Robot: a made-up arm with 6 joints.
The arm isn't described. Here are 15 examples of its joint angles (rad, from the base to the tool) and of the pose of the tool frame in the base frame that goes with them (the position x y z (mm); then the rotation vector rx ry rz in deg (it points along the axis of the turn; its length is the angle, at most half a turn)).
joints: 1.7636 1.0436 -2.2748 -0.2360 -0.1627 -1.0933
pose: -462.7 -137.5 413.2 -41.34 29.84 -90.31
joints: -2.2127 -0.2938 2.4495 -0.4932 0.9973 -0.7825
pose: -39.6 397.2 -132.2 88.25 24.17 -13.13
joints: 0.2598 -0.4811 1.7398 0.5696 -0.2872 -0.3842
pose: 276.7 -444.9 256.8 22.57 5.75 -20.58
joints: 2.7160 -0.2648 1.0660 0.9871 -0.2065 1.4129
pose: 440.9 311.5 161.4 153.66 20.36 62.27
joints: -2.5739 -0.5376 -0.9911 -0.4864 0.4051 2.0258
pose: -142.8 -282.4 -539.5 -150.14 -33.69 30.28
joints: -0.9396 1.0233 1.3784 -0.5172 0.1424 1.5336
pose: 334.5 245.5 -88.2 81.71 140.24 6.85
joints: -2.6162 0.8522 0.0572 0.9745 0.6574 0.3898
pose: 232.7 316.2 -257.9 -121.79 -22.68 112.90
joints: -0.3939 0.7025 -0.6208 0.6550 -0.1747 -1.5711
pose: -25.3 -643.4 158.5 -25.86 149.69 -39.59
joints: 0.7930 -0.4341 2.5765 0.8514 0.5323 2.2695
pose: -117.0 -484.9 371.9 115.04 -69.95 83.49
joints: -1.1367 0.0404 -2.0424 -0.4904 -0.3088 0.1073
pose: -475.4 -392.0 -152.0 -41.47 127.32 -18.26
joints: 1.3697 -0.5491 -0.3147 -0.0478 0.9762 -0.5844
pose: 78.9 621.1 343.4 -23.83 -96.23 113.72
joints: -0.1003 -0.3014 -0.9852 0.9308 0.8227 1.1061
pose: -221.7 -198.1 776.7 20.08 -129.51 -37.47
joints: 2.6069 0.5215 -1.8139 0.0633 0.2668 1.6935
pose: -495.8 474.4 245.5 -15.59 -48.49 63.21
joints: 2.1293 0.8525 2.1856 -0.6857 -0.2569 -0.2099
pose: 34.4 -356.0 375.1 -25.27 -54.88 -73.09
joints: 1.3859 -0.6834 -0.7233 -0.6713 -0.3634 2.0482
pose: -2.2 723.1 291.9 -54.61 0.45 -4.40
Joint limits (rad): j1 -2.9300..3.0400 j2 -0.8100..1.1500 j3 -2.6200..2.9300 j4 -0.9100..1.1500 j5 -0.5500..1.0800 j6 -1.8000..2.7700
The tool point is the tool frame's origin. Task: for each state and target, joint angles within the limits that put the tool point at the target. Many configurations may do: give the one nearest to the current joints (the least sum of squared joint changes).
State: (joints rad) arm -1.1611 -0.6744 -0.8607 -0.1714 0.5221 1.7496
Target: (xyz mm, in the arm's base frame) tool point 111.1 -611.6 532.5
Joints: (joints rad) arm -1.0457 -0.7899 -0.3724 -0.1937 0.4825 1.7875
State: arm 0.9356 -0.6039 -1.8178 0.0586 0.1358 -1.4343
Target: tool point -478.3 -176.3 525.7
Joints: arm 0.6098 -0.2278 -2.2667 0.2840 0.0827 -1.3520
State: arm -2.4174 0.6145 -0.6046 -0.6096 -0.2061 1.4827
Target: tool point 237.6 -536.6 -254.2
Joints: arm -1.5500 -0.0257 -0.1213 -0.5606 -0.2756 1.5633
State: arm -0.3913 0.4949 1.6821 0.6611 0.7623 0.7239
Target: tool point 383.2 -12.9 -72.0
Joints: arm -0.4889 0.7446 1.3721 0.7467 0.7493 0.7557
